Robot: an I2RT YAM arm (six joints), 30 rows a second.
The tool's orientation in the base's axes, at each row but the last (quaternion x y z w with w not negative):
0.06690 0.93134 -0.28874 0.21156
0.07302 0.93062 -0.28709 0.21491
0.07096 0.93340 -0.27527 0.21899
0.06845 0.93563 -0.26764 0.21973
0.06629 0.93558 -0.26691 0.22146
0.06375 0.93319 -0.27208 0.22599
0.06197 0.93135 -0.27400 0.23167
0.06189 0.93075 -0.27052 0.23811
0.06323 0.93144 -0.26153 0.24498
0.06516 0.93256 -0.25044 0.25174
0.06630 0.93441 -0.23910 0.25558
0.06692 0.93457 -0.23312 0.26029
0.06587 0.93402 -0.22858 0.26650
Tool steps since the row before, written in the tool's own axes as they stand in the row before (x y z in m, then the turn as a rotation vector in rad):
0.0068 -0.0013 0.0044 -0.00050 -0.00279 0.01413
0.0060 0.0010 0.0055 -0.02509 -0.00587 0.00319
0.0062 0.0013 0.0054 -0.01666 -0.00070 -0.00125
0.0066 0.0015 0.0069 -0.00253 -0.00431 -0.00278
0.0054 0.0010 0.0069 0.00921 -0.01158 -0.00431
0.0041 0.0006 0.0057 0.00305 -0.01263 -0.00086
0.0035 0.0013 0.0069 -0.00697 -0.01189 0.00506
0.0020 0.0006 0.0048 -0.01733 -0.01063 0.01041
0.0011 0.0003 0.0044 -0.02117 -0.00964 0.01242
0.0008 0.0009 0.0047 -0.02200 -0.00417 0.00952
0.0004 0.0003 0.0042 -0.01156 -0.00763 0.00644
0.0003 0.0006 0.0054 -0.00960 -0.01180 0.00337
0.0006 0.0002 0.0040 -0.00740 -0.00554 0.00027
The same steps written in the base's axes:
-0.0049 -0.0035 -0.0056 0.00478 -0.01030 -0.00887
-0.0032 -0.0022 -0.0072 0.02212 -0.00696 0.01167
-0.0032 -0.0018 -0.0075 0.01426 -0.00010 0.00874
-0.0029 -0.0023 -0.0089 0.00016 -0.00220 0.00528
-0.0020 -0.0028 -0.0081 -0.01266 -0.00750 0.00457
-0.0013 -0.0026 -0.0064 -0.00610 -0.01021 0.00530
0.0000 -0.0027 -0.0074 0.00530 -0.01266 0.00521
0.0004 -0.0021 -0.0048 0.01690 -0.01431 0.00560
0.0010 -0.0020 -0.0039 0.02135 -0.01446 0.00553
0.0016 -0.0016 -0.0043 0.02215 -0.00827 0.00574
0.0016 -0.0018 -0.0035 0.01094 -0.00981 0.00418
0.0023 -0.0020 -0.0045 0.00684 -0.01203 0.00715
0.0014 -0.0017 -0.0034 0.00505 -0.00505 0.00587

